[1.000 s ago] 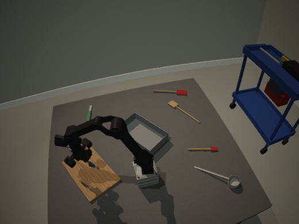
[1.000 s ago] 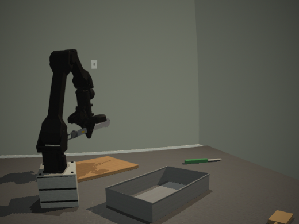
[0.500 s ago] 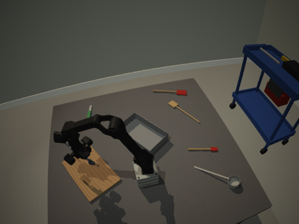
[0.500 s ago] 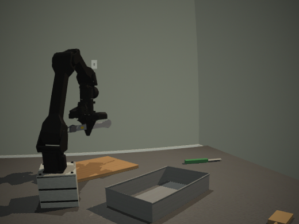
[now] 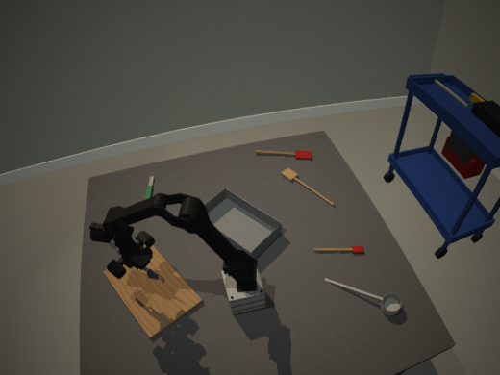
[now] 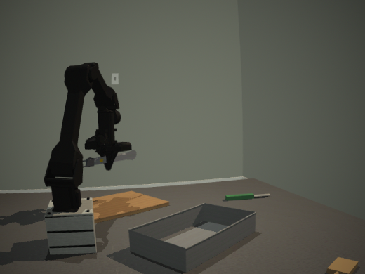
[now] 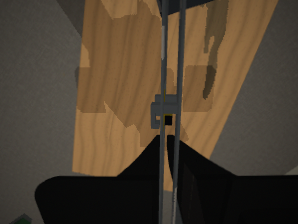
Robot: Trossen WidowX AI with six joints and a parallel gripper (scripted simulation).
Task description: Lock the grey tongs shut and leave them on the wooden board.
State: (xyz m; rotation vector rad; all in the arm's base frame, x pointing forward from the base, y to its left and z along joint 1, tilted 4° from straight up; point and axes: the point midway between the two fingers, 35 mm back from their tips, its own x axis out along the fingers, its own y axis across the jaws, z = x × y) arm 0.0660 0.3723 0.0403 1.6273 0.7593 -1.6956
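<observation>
Now: gripper tip 4 cm below the yellow mark, 3 cm to the left of it and 2 cm past it. Round my gripper tip: grey roasting tin 36 cm to the right, 26 cm ahead, 11 cm below; wooden board 13 cm below.
</observation>
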